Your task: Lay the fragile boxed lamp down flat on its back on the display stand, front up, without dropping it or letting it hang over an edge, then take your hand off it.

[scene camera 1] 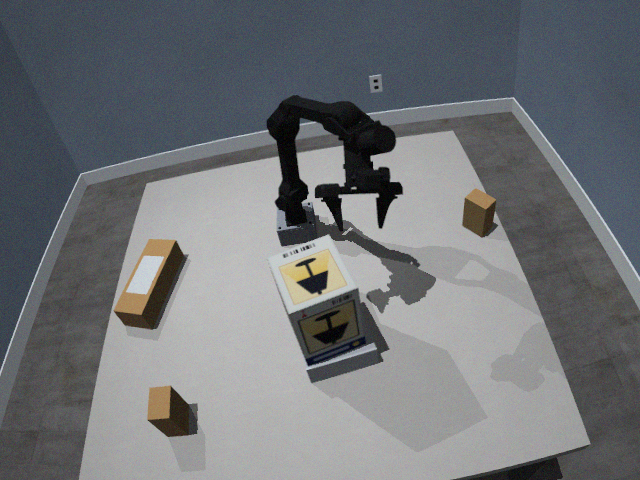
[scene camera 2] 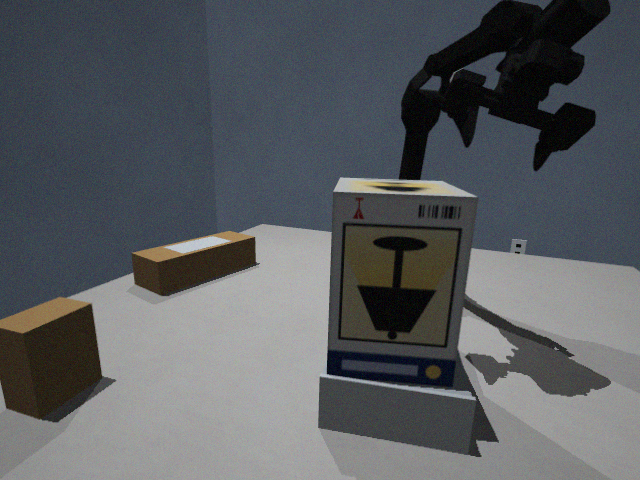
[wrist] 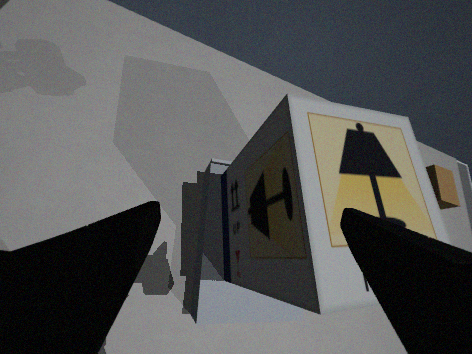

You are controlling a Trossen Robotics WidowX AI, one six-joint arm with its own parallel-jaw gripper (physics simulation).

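Where they show: gripper, between the fingertips: (scene camera 1: 361, 229) (scene camera 2: 502, 157) (wrist: 251, 213); arm's base, origin of its link: (scene camera 1: 296, 218).
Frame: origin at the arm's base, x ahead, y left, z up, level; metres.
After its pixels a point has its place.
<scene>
The boxed lamp (scene camera 1: 310, 276) @(x 0.437, y 0.022, z 0.228 m) (scene camera 2: 398, 268) @(x 0.509, y 0.039, z 0.144 m) (wrist: 370, 175) @(x 0.437, y 0.027, z 0.228 m) is a tall white carton with lamp pictures. It stands on end on the display stand (scene camera 1: 343, 364) @(x 0.529, y 0.049, z -0.019 m) (scene camera 2: 395, 413) @(x 0.529, y 0.051, z -0.028 m) (wrist: 245, 305) @(x 0.295, y 0.042, z -0.002 m), a low pale grey block. In scene camera 2, the lamp on its near face is upside down, with the dark blue band low by the stand. Another lamp picture faces up. My gripper (scene camera 1: 360, 227) @(x 0.372, y 0.150, z 0.266 m) (scene camera 2: 501, 157) @(x 0.372, y 0.150, z 0.266 m) (wrist: 251, 213) @(x 0.372, y 0.150, z 0.266 m) is open and empty, above the table on the arm's side of the box, apart from it. The underside of the box is hidden.
A long brown box with a white label (scene camera 1: 144, 276) @(x 0.119, y -0.503, z 0.012 m) (scene camera 2: 193, 258) @(x 0.183, y -0.469, z -0.002 m) lies at the left of the table. A small brown block (scene camera 1: 168, 410) @(x 0.611, y -0.380, z 0.052 m) (scene camera 2: 51, 356) @(x 0.606, y -0.377, z 0.006 m) stands at the front left, another brown block (scene camera 1: 479, 211) @(x 0.172, y 0.541, z 0.031 m) by the right edge. The arm's base (scene camera 1: 297, 235) @(x 0.047, y -0.007, z -0.030 m) is behind the carton.
</scene>
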